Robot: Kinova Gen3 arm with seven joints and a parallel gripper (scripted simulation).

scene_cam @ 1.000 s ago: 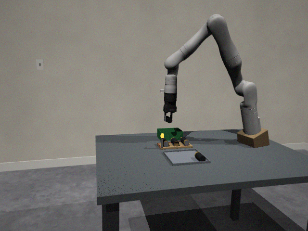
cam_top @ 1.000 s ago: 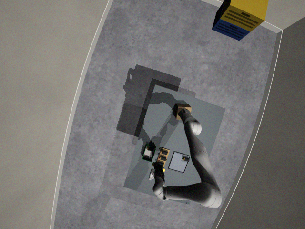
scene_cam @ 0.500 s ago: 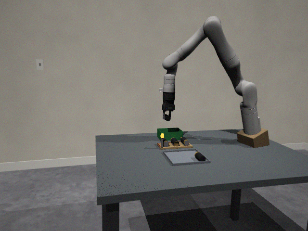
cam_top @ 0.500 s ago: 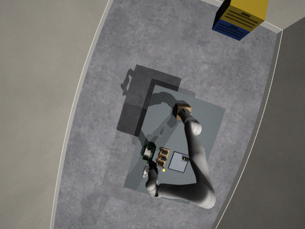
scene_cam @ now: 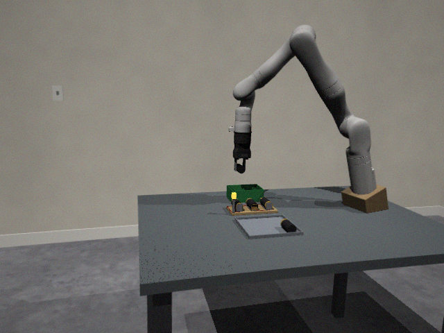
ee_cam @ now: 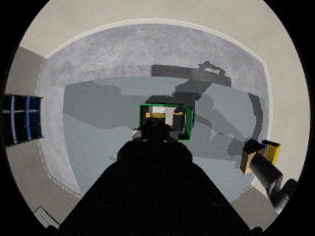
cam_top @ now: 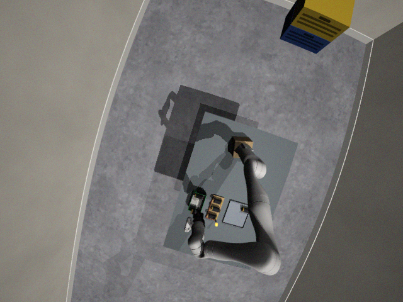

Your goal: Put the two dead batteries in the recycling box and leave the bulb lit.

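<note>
Right now the green recycling box is 3 cm behind my hand, 1 cm to the right of it and 14 cm below it. Round my hand: grey tray: 3 cm behind, 33 cm to the left, 16 cm below.
</note>
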